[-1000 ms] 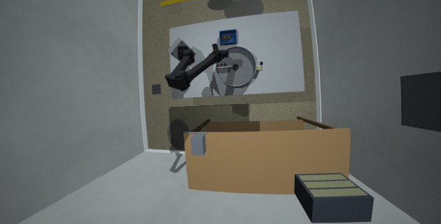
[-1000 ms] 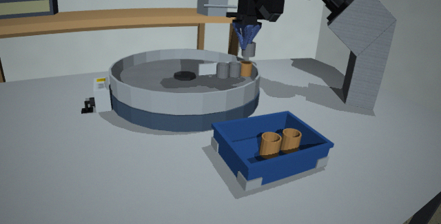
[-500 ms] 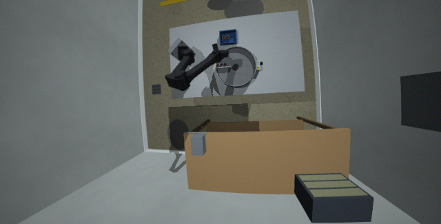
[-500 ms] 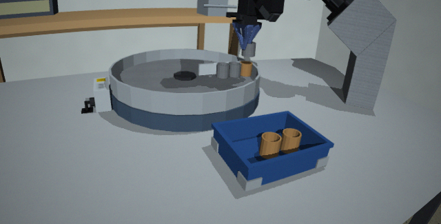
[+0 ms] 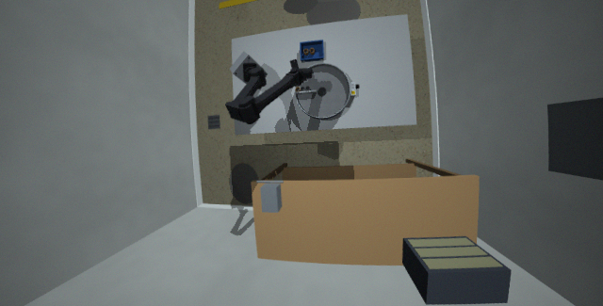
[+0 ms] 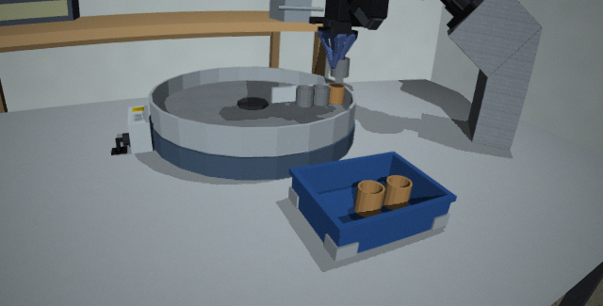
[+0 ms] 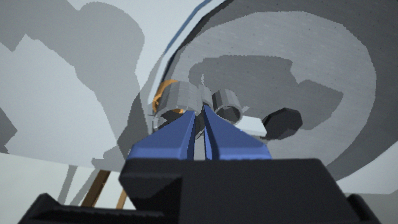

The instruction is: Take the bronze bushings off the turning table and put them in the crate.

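My hand is 140 mm short of the turning table, 100 mm above it and 90 mm to the left of it. The rest, counted from my hand: crate (260 mm to the left, 140 mm ahead, 130 mm below).
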